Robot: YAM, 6 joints.
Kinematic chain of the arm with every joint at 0, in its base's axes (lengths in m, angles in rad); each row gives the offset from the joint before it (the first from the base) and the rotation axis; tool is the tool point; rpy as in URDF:
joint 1: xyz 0 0 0.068 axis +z
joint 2: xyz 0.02 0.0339 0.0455 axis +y
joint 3: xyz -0.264 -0.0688 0 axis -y
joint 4: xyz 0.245 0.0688 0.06 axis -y
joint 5: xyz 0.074 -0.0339 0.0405 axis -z
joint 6: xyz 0.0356 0 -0.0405 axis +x
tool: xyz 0 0 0 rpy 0 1.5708 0
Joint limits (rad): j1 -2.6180..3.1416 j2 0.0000..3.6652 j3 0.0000..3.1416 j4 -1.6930..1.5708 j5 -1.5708..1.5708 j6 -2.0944..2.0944
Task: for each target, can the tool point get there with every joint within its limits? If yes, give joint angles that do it. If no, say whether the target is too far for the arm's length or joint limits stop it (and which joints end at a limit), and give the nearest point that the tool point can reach.
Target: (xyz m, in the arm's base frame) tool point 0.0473 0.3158 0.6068
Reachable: yes | joints 1.5273 1.7920 2.2643 0.4961 1.2275 -1.0765
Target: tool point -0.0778 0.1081 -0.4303
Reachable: no: joint limits stop it (at a limit: joint 2) | nearest point -0.0882 0.1225 -0.3669 | short by 0.066 m
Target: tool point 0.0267 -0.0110 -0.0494
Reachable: yes | joints 2.1587 3.0641 0.2408 0.1713 0.4703 -0.3905
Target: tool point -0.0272 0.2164 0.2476
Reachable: yes | joints 1.7041 1.2274 0.9450 -0.9640 0.0510 0.7813
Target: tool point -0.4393 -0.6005 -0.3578
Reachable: no: too far | nearest point -0.3231 -0.4416 -0.2230 | short by 0.239 m
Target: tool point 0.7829 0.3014 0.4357
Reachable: no: too far | nearest point 0.5622 0.2164 0.3426 | short by 0.254 m
